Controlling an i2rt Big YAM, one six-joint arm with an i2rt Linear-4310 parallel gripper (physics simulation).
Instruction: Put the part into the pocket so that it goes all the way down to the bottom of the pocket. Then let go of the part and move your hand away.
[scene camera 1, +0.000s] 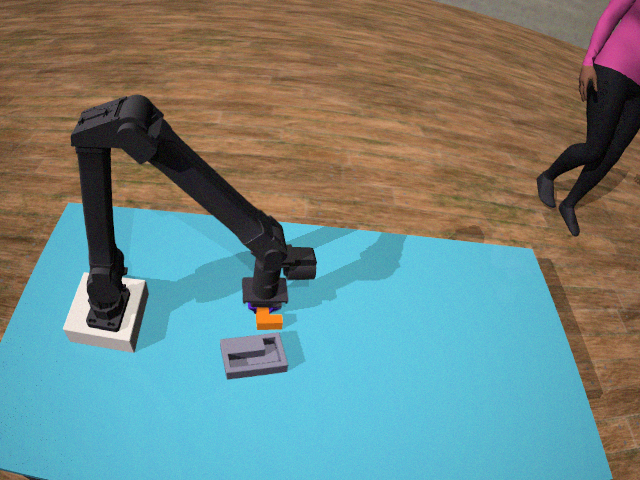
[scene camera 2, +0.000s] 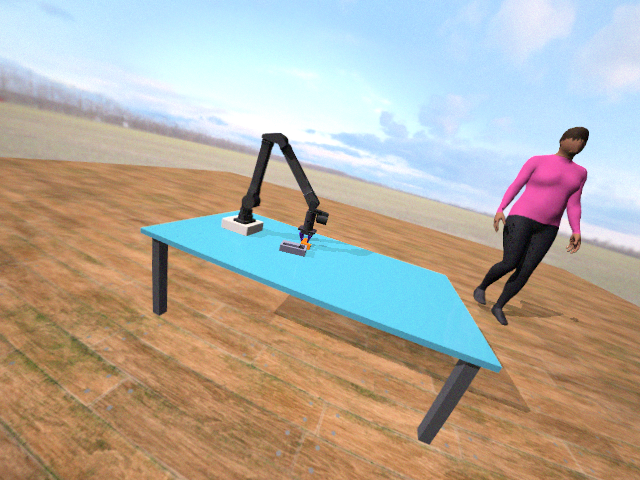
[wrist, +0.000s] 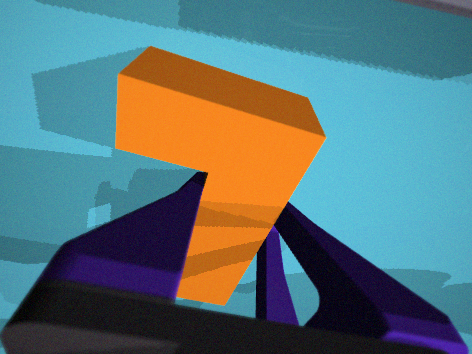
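Seen in the pictures: gripper, between the fingertips: (scene camera 1: 261, 311) (scene camera 2: 304, 244) (wrist: 233, 192); arm's base, origin of its link: (scene camera 1: 109, 309) (scene camera 2: 244, 221).
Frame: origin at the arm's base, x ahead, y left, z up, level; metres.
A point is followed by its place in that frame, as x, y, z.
The orange L-shaped part (scene camera 1: 269, 322) @(0.389, 0.048, -0.027) (scene camera 2: 306, 243) @(0.395, 0.051, -0.023) (wrist: 220, 125) @(0.391, 0.053, -0.026) is between the purple fingers of my gripper (scene camera 1: 263, 308) @(0.368, 0.091, -0.046) (scene camera 2: 305, 237) @(0.368, 0.091, -0.046) (wrist: 233, 192) @(0.368, 0.091, -0.046). My gripper is shut on one leg of the part; the other leg sticks out past the fingers towards the grey block. The grey block with the L-shaped pocket (scene camera 1: 242, 347) @(0.333, -0.033, -0.021) (scene camera 2: 292, 249) @(0.371, -0.086, -0.032) lies on the table in front of the part, apart from it in scene camera 1. Its pocket shows no part inside. In the wrist view a bit of the block's edge shows at the top right. The part's height above the table is hard to tell.
The blue table (scene camera 1: 413, 361) @(0.747, -0.014, -0.057) (scene camera 2: 361, 289) @(0.772, -0.192, -0.057) carries the arm's white base block (scene camera 1: 135, 310) @(0.068, 0.010, 0.000) (scene camera 2: 241, 225) @(0.034, -0.075, -0.004) at the left, behind the pocket block. A person in a pink top (scene camera 1: 617, 46) (scene camera 2: 545, 188) is beyond the table's far right side.
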